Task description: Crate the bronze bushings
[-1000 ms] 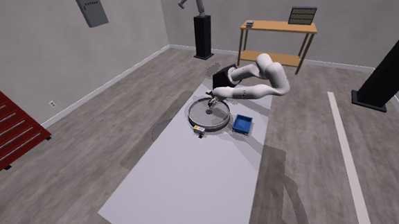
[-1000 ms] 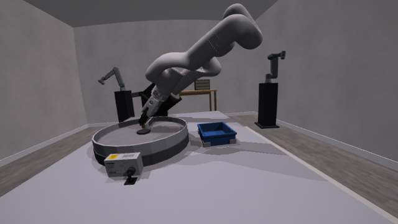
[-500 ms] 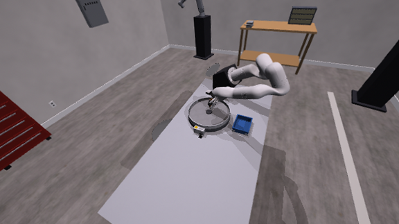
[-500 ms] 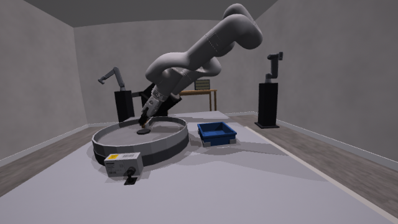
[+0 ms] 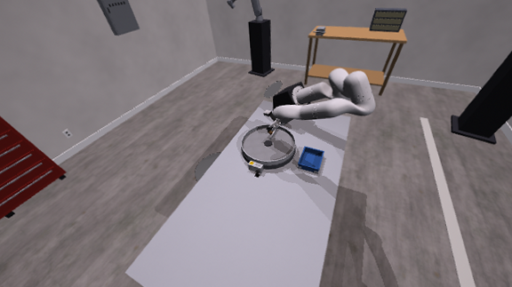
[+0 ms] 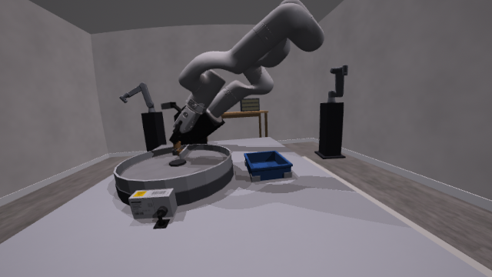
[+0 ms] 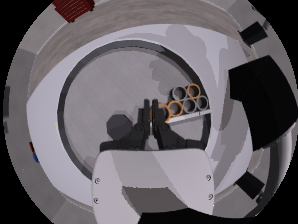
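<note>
Right now my hand is 20 mm short of the blue crate, 370 mm to the right of it and 120 mm above it. The rest, counted from my hand: grey turning table 90 mm ahead, 40 mm to the left, 90 mm below.
</note>
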